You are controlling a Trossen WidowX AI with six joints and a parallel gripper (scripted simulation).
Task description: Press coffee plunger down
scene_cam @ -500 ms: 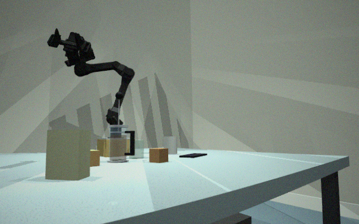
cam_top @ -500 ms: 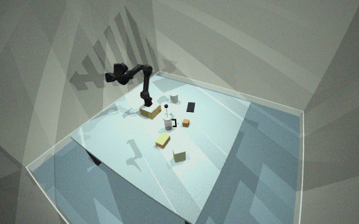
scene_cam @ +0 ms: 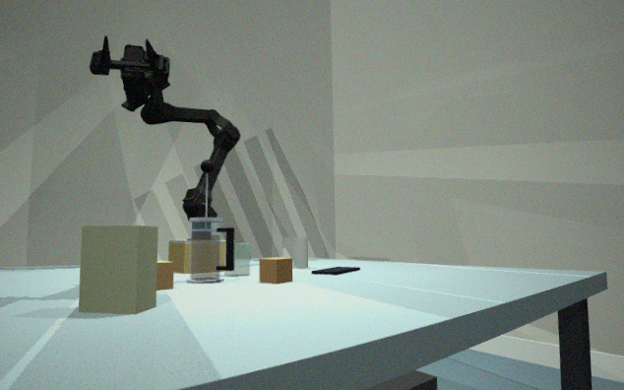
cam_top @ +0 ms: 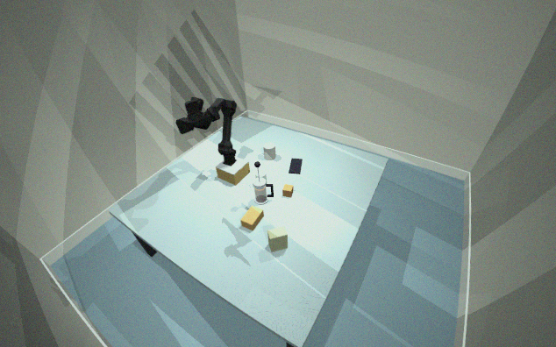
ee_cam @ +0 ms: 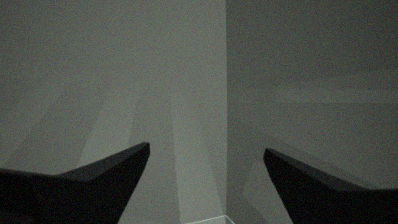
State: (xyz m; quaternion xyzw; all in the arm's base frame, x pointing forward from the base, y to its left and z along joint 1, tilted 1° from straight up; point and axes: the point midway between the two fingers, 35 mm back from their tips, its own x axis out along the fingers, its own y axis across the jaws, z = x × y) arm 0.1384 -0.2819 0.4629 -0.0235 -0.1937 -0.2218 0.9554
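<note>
The glass coffee press lies 44 cm below my gripper tip, 17 cm to the left of it and 14 cm ahead of it. The rest, counted from my gripper tip: pale yellow block 51 cm below, 35 cm ahead, 7 cm to the right; small orange cube 54 cm below, 27 cm to the left, 24 cm ahead.
</note>
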